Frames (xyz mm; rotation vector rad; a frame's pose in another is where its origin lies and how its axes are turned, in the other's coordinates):
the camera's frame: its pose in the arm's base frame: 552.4 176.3 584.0 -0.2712 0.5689 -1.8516
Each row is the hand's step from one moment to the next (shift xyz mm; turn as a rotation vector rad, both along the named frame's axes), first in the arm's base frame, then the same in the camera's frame.
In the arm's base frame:
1: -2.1 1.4 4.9 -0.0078 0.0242 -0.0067
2: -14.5 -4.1 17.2 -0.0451 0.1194 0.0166
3: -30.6 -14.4 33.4 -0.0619 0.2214 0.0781
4: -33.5 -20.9 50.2 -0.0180 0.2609 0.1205
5: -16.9 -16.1 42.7 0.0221 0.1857 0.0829
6: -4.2 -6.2 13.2 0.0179 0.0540 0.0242
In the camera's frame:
1: -1.0 -4.6 2.9 -0.0193 -0.0093 -0.0153
2: 7.4 -19.6 9.2 -0.0971 -0.0764 -0.0360
3: 21.1 -38.4 18.5 -0.1919 -0.1479 -0.0163
4: 26.7 -47.6 33.2 -0.2478 -0.1436 0.0299
5: 17.1 -31.4 33.0 -0.1883 -0.0720 0.0345
6: 6.1 -8.5 11.0 -0.0588 -0.0116 0.0153

